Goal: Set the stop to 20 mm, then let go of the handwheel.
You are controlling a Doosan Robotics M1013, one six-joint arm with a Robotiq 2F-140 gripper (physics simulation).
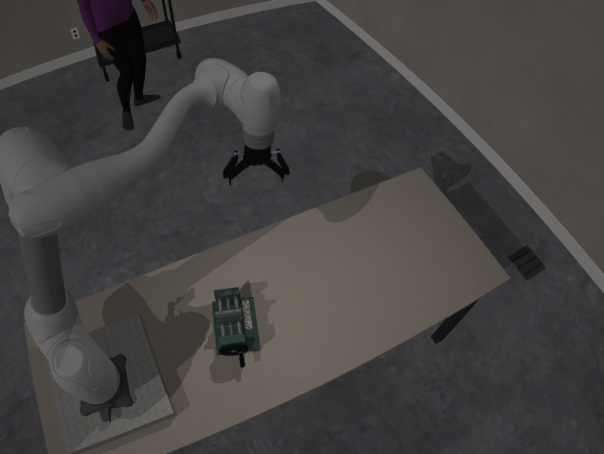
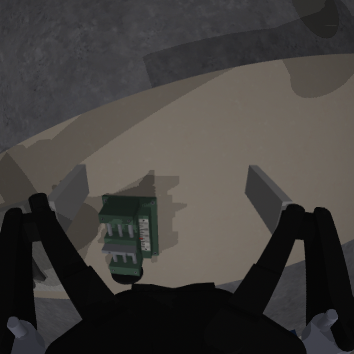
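Pixels of known places: gripper, fingertip midpoint: [image 1: 255, 189] [image 2: 167, 178]; arm's base, origin of the base link: [image 1: 103, 385].
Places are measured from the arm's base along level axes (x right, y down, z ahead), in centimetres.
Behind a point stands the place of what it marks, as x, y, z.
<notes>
A green stop device [image 1: 218, 332] @[-10.2, 3.9, 42.0] [image 2: 120, 206] @[-21.3, -1.1, 49.1] stands on the table. A grey crossbar, the stop [image 1: 228, 313] @[-11.3, -6.9, 47.2] [image 2: 119, 248] @[-12.3, -6.2, 47.7], sits across its rods near the middle of its length. A white scale strip [image 1: 247, 315] @[-11.7, -0.6, 53.2] [image 2: 145, 233] @[-12.5, -0.7, 53.6] with a small red mark runs beside the rods; its figures are too small to read. The black handwheel [image 1: 233, 349] @[0.1, -4.2, 45.7] [image 2: 128, 277] @[-0.6, -5.3, 46.8] is at the device's near end, with a black crank handle [image 1: 242, 360] @[3.3, -0.6, 47.4] sticking out. My gripper [image 1: 256, 181] @[-39.5, -30.5, 65.3] [image 2: 167, 178] @[-39.5, -30.5, 65.3] is wide open and empty, high above the table and apart from the device and its handwheel.
The tan table [image 1: 350, 280] @[-16.4, 4.9, 93.3] [image 2: 215, 135] @[-34.4, 4.9, 73.8] carries my arm's grey base plate [image 1: 145, 400] @[8.2, 0.2, 13.3] at its left end. Shadows of the arm fall across it. A person [image 1: 120, 30] in purple stands beside a black cart [image 1: 178, 45] on the floor behind.
</notes>
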